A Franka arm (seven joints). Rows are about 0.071 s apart.
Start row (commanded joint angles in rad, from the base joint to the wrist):
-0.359 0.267 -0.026 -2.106 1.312 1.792 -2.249
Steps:
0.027 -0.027 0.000 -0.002 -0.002 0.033 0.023
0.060 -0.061 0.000 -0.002 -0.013 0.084 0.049
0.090 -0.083 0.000 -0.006 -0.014 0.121 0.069
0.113 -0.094 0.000 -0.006 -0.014 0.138 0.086
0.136 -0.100 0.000 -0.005 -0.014 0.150 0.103
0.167 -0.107 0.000 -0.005 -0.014 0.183 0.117
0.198 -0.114 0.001 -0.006 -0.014 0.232 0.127
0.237 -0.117 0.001 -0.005 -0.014 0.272 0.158
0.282 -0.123 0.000 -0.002 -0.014 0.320 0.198
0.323 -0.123 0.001 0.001 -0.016 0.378 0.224
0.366 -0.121 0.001 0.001 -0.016 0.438 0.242
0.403 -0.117 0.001 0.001 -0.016 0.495 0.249
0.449 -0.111 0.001 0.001 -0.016 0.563 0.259
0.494 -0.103 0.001 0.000 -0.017 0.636 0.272
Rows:
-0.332 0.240 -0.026 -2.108 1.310 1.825 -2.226
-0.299 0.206 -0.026 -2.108 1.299 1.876 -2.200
-0.269 0.184 -0.026 -2.112 1.298 1.913 -2.180
-0.246 0.173 -0.026 -2.112 1.298 1.930 -2.163
-0.223 0.167 -0.026 -2.111 1.298 1.942 -2.146
-0.192 0.160 -0.026 -2.111 1.298 1.975 -2.132
-0.161 0.153 -0.025 -2.112 1.298 2.024 -2.122
-0.122 0.150 -0.025 -2.111 1.298 2.064 -2.091
-0.077 0.144 -0.026 -2.108 1.298 2.112 -2.051
-0.036 0.144 -0.025 -2.105 1.296 2.170 -2.025
0.007 0.146 -0.025 -2.105 1.296 2.230 -2.007
0.044 0.150 -0.025 -2.105 1.296 2.287 -2.000
0.090 0.156 -0.025 -2.105 1.296 2.355 -1.990
0.135 0.164 -0.025 -2.106 1.295 2.428 -1.977

